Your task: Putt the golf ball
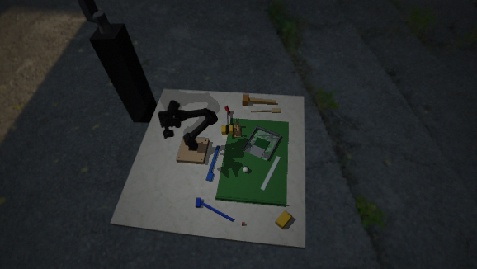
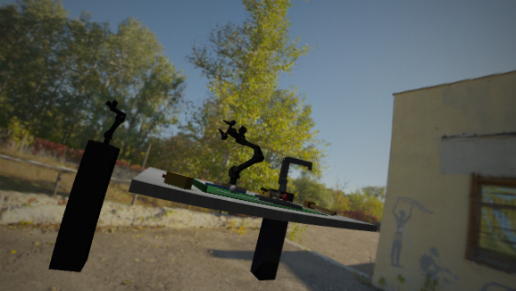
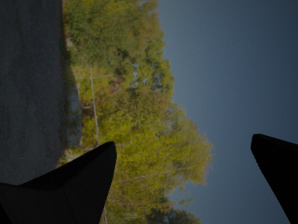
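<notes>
My gripper tip is now 47 cm short of the white golf ball, 47 cm above it and 4 cm to the right of it. Also, from my gripper tip: green mat 53 cm ahead, 49 cm below, 16 cm to the left; then blue putter 48 cm below, 27 cm to the right, 27 cm ahead.
</notes>
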